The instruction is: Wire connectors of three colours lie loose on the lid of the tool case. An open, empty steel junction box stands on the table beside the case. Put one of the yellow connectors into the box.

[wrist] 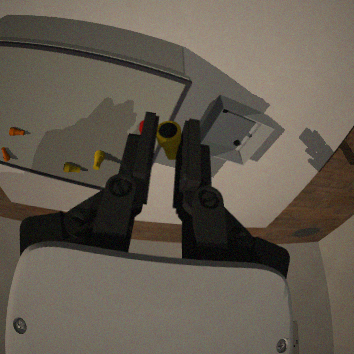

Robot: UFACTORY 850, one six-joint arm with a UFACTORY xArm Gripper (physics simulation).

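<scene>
My gripper is shut on a yellow connector, held upright between the fingertips with its dark open end facing the camera. The gripper is high up, over the area near the case's right edge. The open steel junction box stands to the right of the fingers, apart from them; the right finger is close to its left side in the view. Two other yellow connectors lie on the case lid, left of the gripper.
Two orange connectors lie further left on the lid. A red connector is mostly hidden behind the left finger. The lid's raised dark rim runs between the lid and the box. A wooden surface shows at the right.
</scene>
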